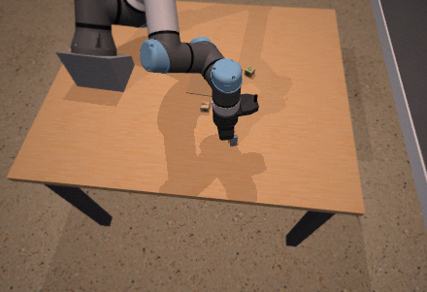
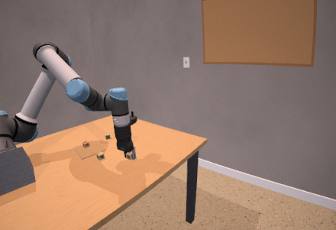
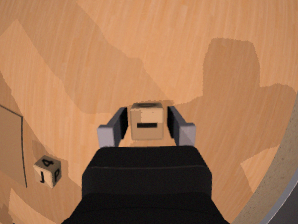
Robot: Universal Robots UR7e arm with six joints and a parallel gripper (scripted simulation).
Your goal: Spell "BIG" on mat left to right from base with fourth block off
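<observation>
Right now my hand is 240 mm to the right of the tan mat, 110 mm past it and 20 mm above it. Also, from my hand: B block 290 mm to the left, 120 mm behind.
</observation>
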